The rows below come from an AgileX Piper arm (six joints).
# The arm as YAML. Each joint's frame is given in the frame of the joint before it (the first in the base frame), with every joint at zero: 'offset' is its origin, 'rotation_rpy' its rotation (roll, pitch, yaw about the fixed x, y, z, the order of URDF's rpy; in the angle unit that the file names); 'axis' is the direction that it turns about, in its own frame. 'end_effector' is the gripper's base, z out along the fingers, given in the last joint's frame.
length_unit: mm
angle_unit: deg
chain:
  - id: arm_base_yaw
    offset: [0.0, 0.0, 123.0]
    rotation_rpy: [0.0, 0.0, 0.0]
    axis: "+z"
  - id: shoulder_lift
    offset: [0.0, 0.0, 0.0]
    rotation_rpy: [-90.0, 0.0, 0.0]
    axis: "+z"
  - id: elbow
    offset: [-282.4, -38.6, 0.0]
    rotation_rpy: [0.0, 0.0, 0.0]
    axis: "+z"
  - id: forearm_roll
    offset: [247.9, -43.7, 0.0]
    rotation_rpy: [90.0, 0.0, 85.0]
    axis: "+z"
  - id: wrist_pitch
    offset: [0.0, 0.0, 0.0]
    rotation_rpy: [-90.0, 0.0, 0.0]
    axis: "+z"
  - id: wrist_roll
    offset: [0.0, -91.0, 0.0]
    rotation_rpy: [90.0, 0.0, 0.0]
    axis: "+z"
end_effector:
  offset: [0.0, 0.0, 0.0]
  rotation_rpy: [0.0, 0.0, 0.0]
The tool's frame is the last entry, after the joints.
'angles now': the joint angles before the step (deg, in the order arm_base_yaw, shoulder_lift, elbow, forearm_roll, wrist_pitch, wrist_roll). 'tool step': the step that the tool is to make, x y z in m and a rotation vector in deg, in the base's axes. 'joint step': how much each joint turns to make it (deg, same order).
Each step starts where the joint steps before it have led.
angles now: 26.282, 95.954, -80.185, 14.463, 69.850, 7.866
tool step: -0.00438, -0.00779, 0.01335, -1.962, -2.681, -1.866
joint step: 0.000, -2.311, -0.283, -3.504, 0.521, 2.659
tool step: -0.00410, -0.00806, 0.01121, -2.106, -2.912, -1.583
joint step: 0.000, -2.154, -0.001, -3.673, 0.158, 2.137
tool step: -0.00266, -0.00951, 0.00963, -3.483, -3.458, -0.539
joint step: 0.000, -1.842, -0.041, -4.930, 0.243, 1.030
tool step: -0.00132, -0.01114, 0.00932, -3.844, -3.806, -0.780
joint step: -0.252, -1.718, 0.000, -5.376, 0.000, 0.869
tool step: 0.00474, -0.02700, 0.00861, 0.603, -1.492, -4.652
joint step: -5.064, -1.628, 0.000, 0.090, -0.001, -0.435
